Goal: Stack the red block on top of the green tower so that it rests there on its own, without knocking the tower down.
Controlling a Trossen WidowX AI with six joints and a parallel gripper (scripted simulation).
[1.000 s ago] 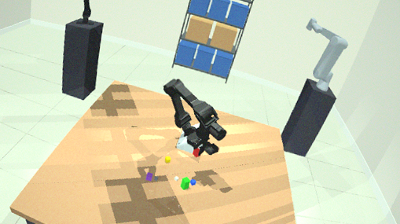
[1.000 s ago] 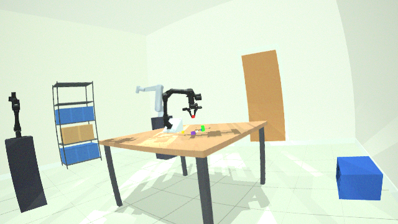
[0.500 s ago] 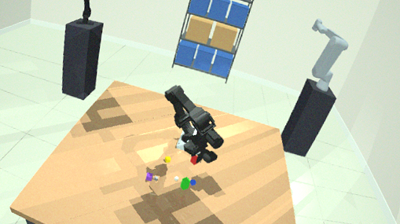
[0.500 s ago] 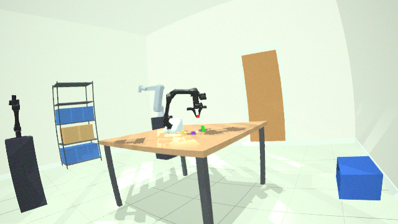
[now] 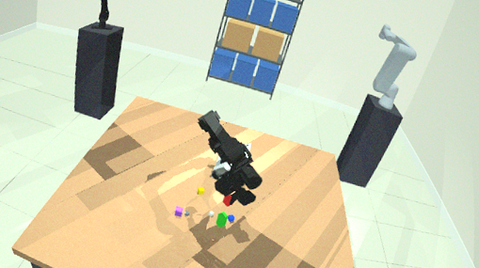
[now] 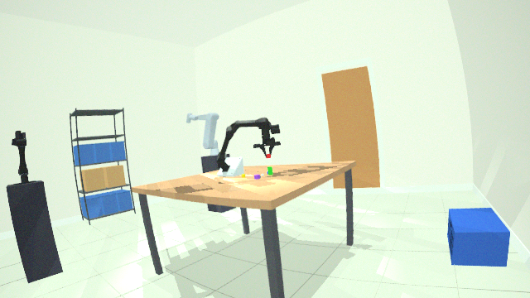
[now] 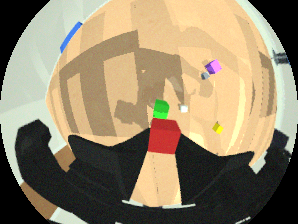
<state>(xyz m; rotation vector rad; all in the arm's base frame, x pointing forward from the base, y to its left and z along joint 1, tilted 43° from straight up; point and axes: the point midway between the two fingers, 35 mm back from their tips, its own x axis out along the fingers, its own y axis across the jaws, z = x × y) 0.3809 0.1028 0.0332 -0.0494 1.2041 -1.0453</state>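
Now: gripper tip 4 cm past the blue block, 4 cm to the right of it and 12 cm above it. The rest, counted from my gripper tip: white block 3 cm behind, 5 cm to the right, 12 cm below; then red block 1 cm above; then purple block 2 cm ahead, 18 cm to the right, 11 cm below.
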